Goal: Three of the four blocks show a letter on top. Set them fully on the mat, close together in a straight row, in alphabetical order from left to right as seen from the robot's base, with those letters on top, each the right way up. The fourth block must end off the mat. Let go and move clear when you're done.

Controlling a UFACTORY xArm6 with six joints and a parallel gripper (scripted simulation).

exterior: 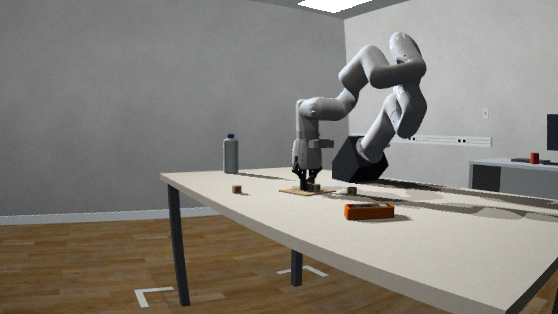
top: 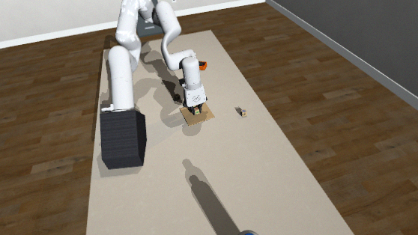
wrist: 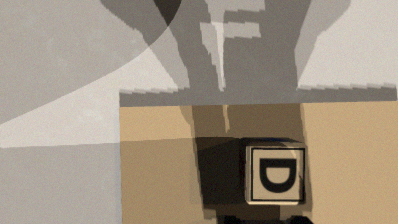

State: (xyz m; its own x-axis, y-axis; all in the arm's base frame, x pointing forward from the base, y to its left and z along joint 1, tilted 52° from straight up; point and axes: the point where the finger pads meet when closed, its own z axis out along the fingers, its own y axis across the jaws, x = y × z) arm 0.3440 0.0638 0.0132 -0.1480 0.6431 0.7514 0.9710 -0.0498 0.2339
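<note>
Now: hand 2 cm above the thin mat. The rest, counted from my hand: grey bottle: 70 cm to the right, 7 cm above, 1 cm ahead.
</note>
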